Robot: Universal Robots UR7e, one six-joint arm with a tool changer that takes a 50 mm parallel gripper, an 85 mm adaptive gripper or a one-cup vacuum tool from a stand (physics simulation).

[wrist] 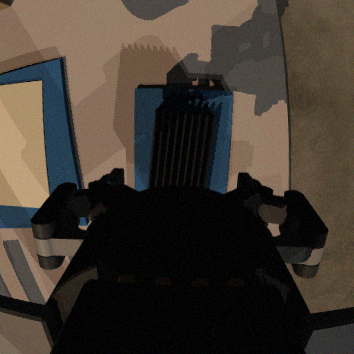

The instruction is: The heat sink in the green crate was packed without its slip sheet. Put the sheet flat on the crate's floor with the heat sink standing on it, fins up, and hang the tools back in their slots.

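Frame: origin at the arm's base, x back, y right, z up, level; millimetres.
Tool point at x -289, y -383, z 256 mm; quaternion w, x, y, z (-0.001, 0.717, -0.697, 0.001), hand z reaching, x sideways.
Pixels of each thing's top centre, then the offset from my tool point to it. "pt": a spot on its surface instead. Level surfaces: height alone.
- dark heat sink, top centre: (179, 161) dz -259, dx -3, dy +1 mm
- blue rectangular pad, surface spot: (143, 112) pt dz -289, dx +43, dy +43 mm
- pale cream flat piece, top centre: (7, 147) dz -287, dx -2, dy +219 mm
- patterned table top, surface height: dz -299 mm
The dark heat sink (182, 145) stands on a blue rectangular pad (143, 112), with its long parallel fins facing the camera. Its near end is hidden behind the gripper body. My gripper (181, 176) is open, with one fingertip left and one right of the heat sink and a gap on each side. A pale cream flat piece (21, 145), which may be the slip sheet, shows at the left inside a blue border (59, 130); I cannot tell for sure what it is. The green crate and the tool slots do not show in this view.
The table edge (288, 130) runs down the right side, with brown floor (322, 125) beyond. Grey strips (24, 267) lie at the lower left. Dark shadows, one with a toothed edge, fall across the patterned table top (92, 112).
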